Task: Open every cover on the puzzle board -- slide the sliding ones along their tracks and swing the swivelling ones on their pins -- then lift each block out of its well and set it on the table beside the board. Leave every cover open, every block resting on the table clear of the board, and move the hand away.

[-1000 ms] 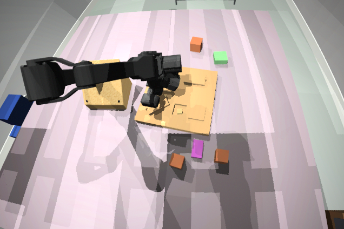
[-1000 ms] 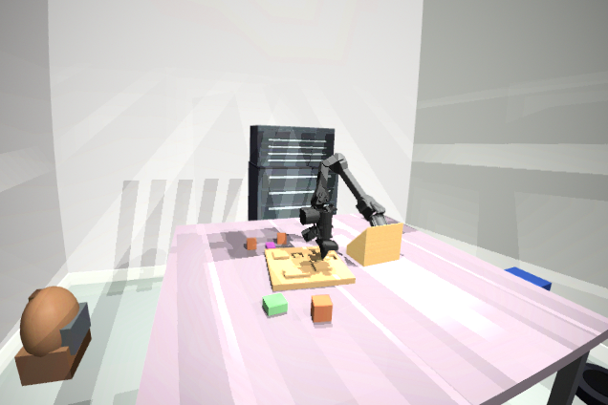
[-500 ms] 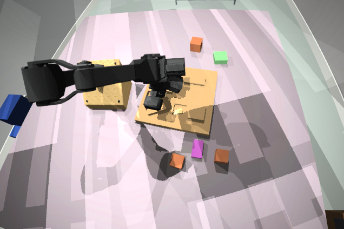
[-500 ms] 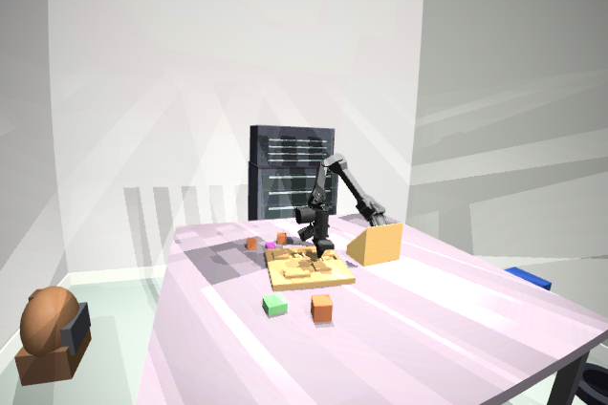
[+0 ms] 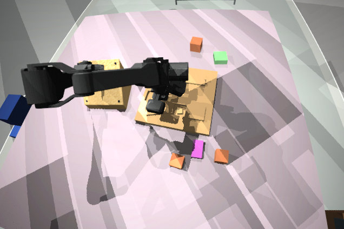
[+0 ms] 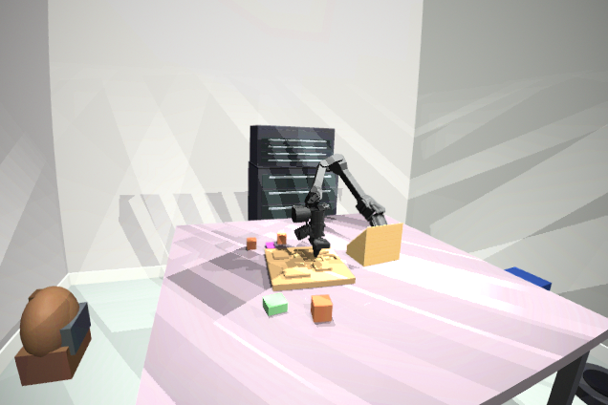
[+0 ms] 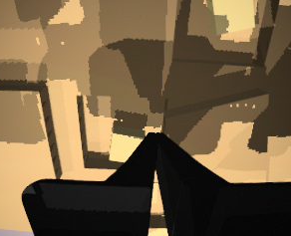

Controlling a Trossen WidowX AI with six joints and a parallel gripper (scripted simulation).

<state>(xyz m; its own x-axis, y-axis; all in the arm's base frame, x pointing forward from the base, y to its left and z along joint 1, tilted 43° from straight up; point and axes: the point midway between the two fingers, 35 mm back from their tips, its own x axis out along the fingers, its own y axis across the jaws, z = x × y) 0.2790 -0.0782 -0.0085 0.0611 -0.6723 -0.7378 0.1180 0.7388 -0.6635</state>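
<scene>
My gripper tip is now 50 mm short of the wooden puzzle board and 30 mm to the right of it. The rest, counted from my gripper tip: orange block 330 mm to the left, 120 mm ahead; then green block 260 mm to the left, 230 mm ahead, 10 mm below.
</scene>
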